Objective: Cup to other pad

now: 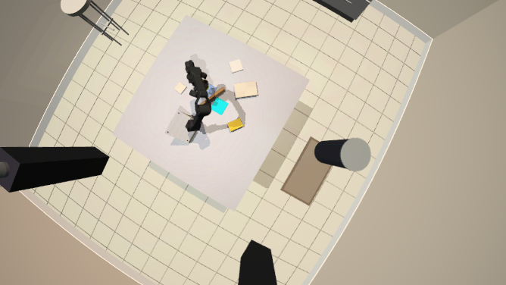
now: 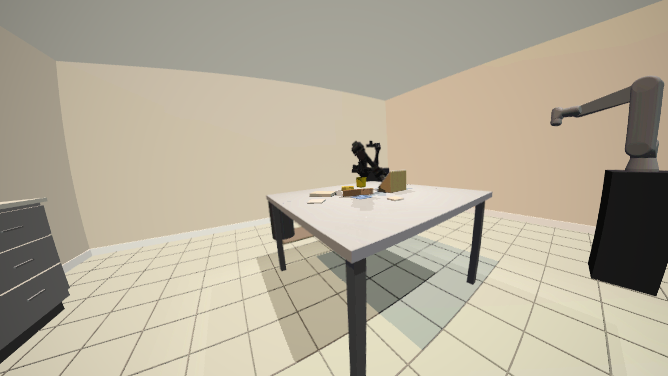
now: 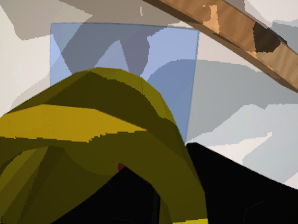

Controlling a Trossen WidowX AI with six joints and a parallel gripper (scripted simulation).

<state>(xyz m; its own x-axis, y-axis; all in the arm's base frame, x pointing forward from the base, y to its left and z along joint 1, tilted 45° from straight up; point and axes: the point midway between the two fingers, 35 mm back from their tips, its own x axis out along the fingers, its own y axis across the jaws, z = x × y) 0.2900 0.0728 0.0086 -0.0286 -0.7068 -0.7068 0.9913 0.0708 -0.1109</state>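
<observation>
The cyan pad lies 15 cm to the right of my gripper tip, 11 cm below it and 4 cm behind it. Round my gripper tip: red marble 2 cm to the left, 2 cm below, 2 cm ahead; then yellow cup 2 cm ahead; then pale blue pad 11 cm below, 3 cm ahead, 1 cm to the left.
</observation>
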